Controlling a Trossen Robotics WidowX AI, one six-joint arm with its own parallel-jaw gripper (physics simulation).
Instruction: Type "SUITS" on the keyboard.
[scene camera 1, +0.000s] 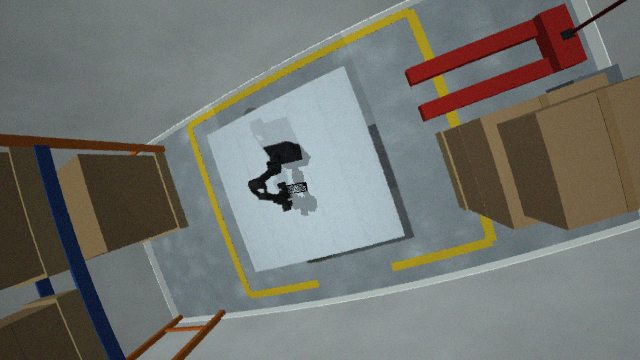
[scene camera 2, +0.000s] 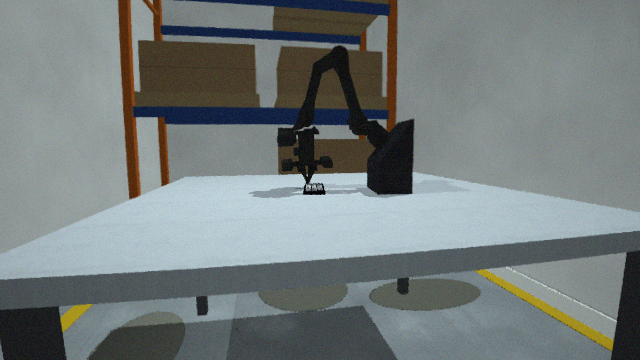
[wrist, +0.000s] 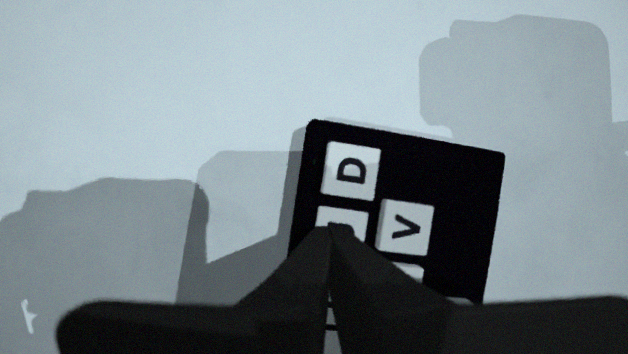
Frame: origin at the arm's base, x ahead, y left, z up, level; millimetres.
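Seen in the pictures: gripper, fingertip midpoint: (scene camera 2: 307, 183) (wrist: 327, 239); arm's base, link origin: (scene camera 1: 275, 155) (scene camera 2: 384, 141).
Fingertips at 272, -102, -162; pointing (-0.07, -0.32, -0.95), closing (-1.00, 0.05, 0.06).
Offsets run from my fingertips to a thing's top centre, as dx, dy, dz. Level surfaces: height alone.
A small black keyboard @(-11, +73, +3) (scene camera 1: 299, 188) (scene camera 2: 314, 189) (wrist: 460, 180) with white letter keys lies on the table. In the wrist view its D key @(-8, -21, +3) (wrist: 351, 171) and V key @(-25, -3, +3) (wrist: 406, 227) show clearly. My gripper (scene camera 2: 308, 182) (wrist: 327, 239) is shut and empty, pointing down. Its tips are over the key @(-4, -1, -1) (wrist: 342, 215) beside D and cover most of that key's letter. In scene camera 2 the tips are very close above the keyboard; I cannot tell whether they touch the key. The fingers hide the keys lower in the wrist view.
The white table @(dz -14) (scene camera 1: 345, 125) (scene camera 2: 320, 225) carries the arm's black base (scene camera 1: 285, 152) (scene camera 2: 392, 165), near the keyboard. Off the table are a rack (scene camera 2: 127, 100) with cardboard boxes (scene camera 2: 197, 70), more boxes (scene camera 1: 580, 165) and a red pallet jack (scene camera 1: 562, 40). Arm shadows fall around the keyboard.
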